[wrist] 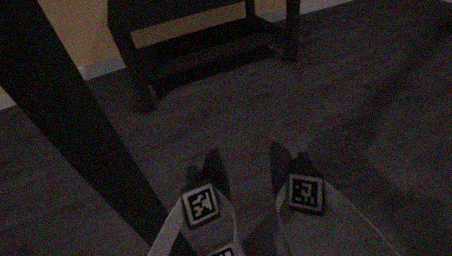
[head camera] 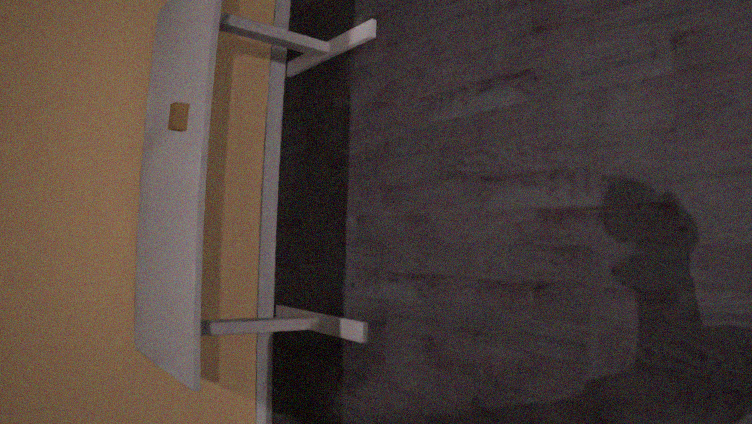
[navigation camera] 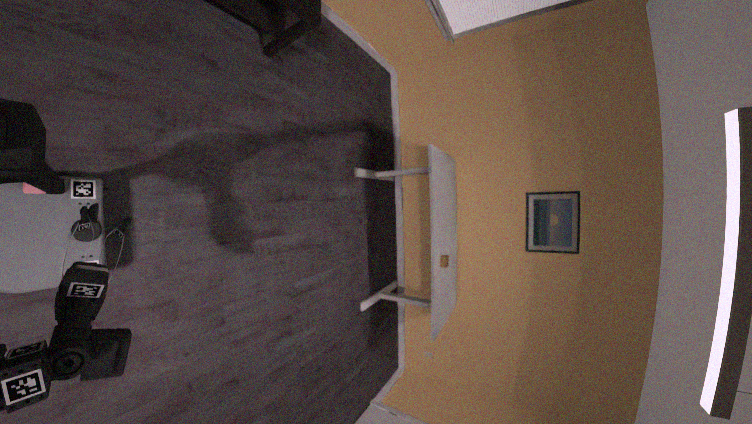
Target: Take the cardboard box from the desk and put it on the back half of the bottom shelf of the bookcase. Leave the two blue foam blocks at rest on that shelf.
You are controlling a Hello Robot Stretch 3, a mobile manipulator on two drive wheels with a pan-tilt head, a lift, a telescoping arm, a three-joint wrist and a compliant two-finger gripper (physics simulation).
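Places are measured from the robot's base along level axes (x ahead, y left, z up), in metres.
Pixels of known places: gripper, fingertip midpoint: [wrist: 246, 164] [navigation camera: 109, 208].
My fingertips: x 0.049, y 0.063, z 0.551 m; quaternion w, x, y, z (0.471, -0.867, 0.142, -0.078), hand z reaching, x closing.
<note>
Behind a point stands the place of what it marks.
The cardboard box [head camera: 179, 116] {x 1.801, y -0.385, z 0.751 m} [navigation camera: 444, 260] {x 1.801, y -0.376, z 0.754 m} is small and brown. It stands on the white desk [head camera: 171, 221] {x 1.897, y -0.027, z 0.720 m} [navigation camera: 442, 210] {x 1.865, y 0.017, z 0.720 m} against the orange wall, toward the upper end of the desktop in the head camera view. My gripper [wrist: 246, 164] {x 0.049, y 0.063, z 0.551 m} is open in the wrist view, with bare floor between its fingertips and far from the box. In the navigation view my wrist parts are at the lower left. No bookcase can be made out for certain, and the two blue foam blocks do not show.
A dark piece of furniture [navigation camera: 289, 23] {x 0.728, y 1.054, z 0.285 m} [wrist: 200, 55] {x 0.246, y 1.128, z 0.150 m} with a low shelf stands by the wall. The desk's splayed legs [head camera: 352, 330] [navigation camera: 371, 301] reach the floor. A framed picture [navigation camera: 552, 221] {x 2.424, y -0.100, z 1.593 m} hangs above the desk. A dark robot part [wrist: 75, 110] {x -0.055, y 0.116, z 0.613 m} crosses the wrist view's left side.
</note>
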